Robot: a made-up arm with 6 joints.
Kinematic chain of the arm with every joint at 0, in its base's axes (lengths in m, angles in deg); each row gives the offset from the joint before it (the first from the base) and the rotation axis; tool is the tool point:
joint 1: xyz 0 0 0.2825 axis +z
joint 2: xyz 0 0 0 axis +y
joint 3: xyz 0 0 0.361 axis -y
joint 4: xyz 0 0 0 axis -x
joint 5: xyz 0.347 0 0 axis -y
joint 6: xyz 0 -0.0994 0 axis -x
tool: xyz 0 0 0
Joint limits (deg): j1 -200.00..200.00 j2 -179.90..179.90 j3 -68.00..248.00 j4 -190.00..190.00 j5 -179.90..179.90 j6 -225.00..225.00
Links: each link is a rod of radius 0.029 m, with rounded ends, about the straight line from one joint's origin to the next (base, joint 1, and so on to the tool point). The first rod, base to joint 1, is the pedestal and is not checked.
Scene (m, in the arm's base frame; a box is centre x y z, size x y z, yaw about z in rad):
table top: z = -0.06
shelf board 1: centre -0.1 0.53 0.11 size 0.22 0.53 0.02 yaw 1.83
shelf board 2: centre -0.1 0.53 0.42 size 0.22 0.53 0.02 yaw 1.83
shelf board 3: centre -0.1 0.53 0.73 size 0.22 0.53 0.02 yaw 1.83
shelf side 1: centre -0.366 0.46 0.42 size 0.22 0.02 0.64 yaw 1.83
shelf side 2: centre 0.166 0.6 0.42 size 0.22 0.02 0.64 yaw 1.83
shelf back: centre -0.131 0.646 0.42 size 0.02 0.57 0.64 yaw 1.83
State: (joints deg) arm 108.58 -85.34 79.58 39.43 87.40 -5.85
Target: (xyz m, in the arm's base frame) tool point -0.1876 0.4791 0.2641
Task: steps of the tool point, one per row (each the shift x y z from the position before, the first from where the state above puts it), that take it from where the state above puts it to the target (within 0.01 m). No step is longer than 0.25 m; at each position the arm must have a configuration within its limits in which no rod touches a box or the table.
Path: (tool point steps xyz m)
1: 0.0462 0.0974 0.2252
2: -0.0121 0.1648 0.1827
3: -0.0751 0.1962 0.1125
4: -0.1250 0.1867 0.0281
5: -0.1477 0.1426 -0.0530
6: -0.1371 0.0792 -0.1153
7: -0.0433 0.0662 -0.1173
8: -0.0078 0.0379 -0.1238
9: 0.0204 0.0075 -0.1170
10: 0.0402 -0.0221 -0.0991
11: -0.0237 0.0581 -0.0018
12: -0.0153 0.0580 0.0000
13: -0.0067 0.0563 0.0019

